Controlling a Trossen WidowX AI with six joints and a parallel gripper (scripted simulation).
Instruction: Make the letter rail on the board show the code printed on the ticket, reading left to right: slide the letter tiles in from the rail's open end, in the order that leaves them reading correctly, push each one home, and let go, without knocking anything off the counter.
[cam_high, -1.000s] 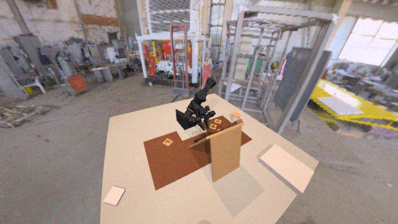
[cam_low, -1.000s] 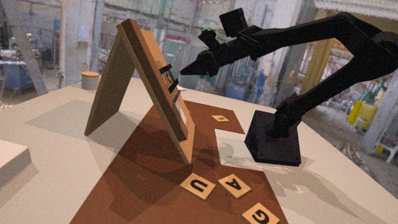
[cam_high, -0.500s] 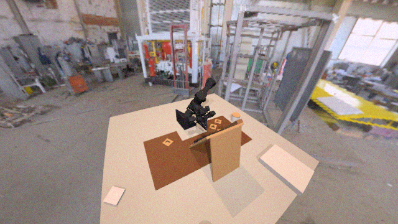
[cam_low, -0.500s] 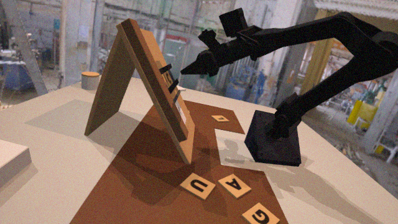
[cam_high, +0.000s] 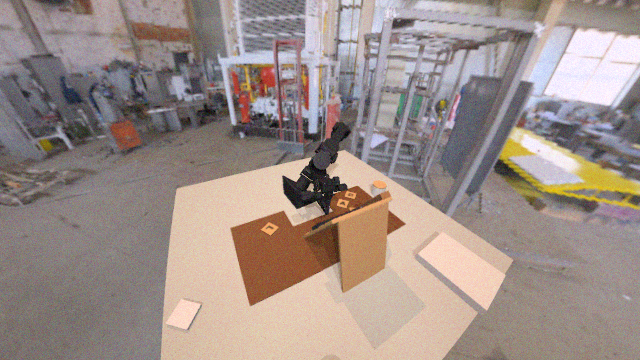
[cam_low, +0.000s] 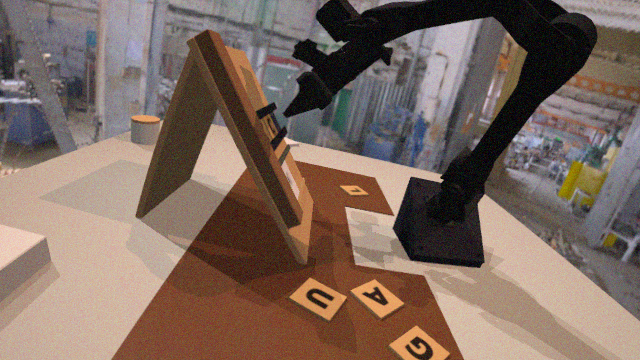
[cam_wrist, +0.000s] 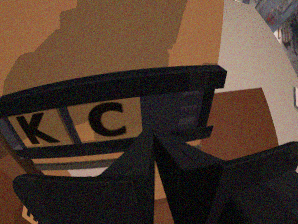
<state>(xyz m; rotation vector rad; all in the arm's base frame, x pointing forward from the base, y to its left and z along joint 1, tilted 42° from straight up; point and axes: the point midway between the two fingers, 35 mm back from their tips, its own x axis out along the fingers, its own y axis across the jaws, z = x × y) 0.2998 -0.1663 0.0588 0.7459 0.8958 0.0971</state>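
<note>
My gripper tip is now 2 cm past the white ticket, 6 cm to the right of it and 10 cm above it. From my gripper tip the other things lie so: brown mat: 13 cm behind, 6 cm to the left, 19 cm below; then letter tile: 7 cm behind, 27 cm to the left, 18 cm below; then white pad: 5 cm behind, 54 cm to the right, 18 cm below.
</note>
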